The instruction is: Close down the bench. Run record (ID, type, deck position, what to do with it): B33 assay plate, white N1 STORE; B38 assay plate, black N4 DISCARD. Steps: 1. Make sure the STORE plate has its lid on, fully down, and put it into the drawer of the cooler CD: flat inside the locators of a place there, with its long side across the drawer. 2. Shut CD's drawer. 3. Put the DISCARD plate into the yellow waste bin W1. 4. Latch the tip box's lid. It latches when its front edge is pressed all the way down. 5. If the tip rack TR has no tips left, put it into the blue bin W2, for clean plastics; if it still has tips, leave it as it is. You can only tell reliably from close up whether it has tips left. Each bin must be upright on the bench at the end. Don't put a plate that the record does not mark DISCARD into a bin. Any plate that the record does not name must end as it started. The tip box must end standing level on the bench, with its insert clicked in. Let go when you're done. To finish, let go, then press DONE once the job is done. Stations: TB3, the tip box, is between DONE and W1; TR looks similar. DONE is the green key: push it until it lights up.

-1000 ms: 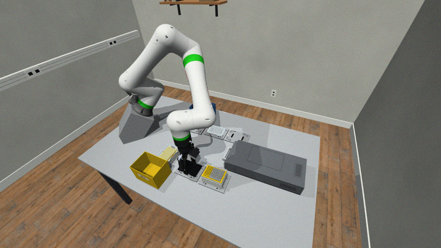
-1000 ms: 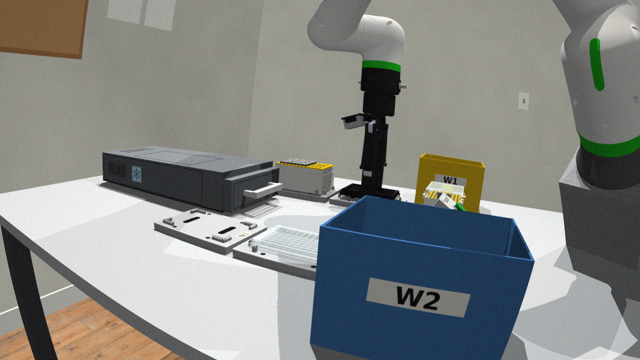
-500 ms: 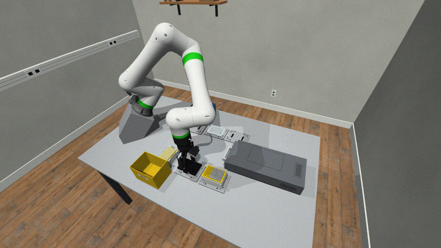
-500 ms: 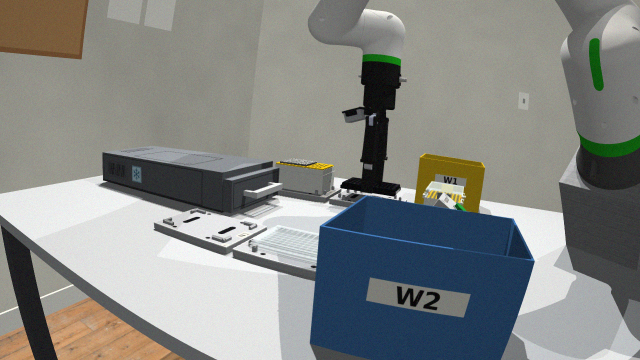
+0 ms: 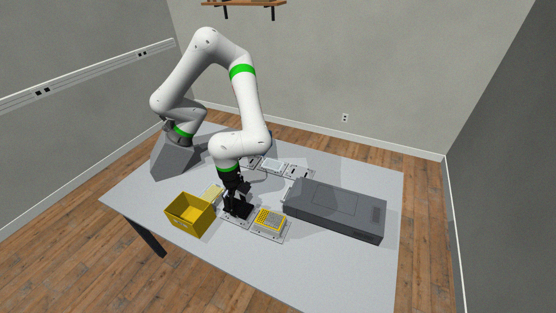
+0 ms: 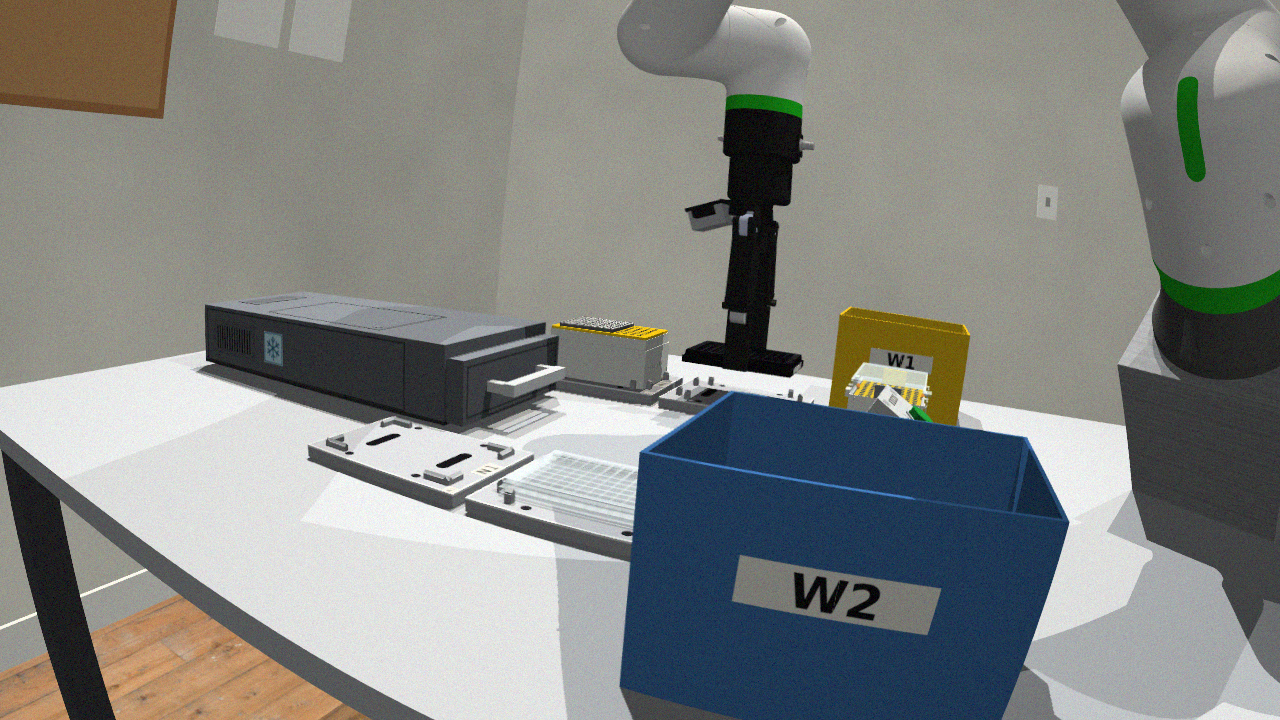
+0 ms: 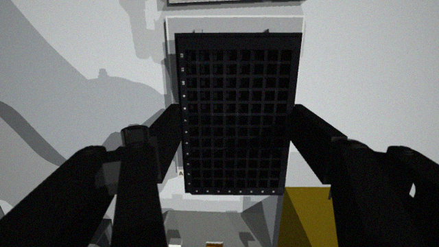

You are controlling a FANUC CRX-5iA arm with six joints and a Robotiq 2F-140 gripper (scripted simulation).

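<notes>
Right now the yellow bin W1 is 170 mm to the right of my hand, 150 mm behind it and 40 mm below it. The rest, counted from my hand: black assay plate 20 mm below; DONE key box 240 mm behind, 140 mm to the left, 30 mm below; tip rack TR 160 mm ahead, 40 mm to the left, 20 mm below.
</notes>
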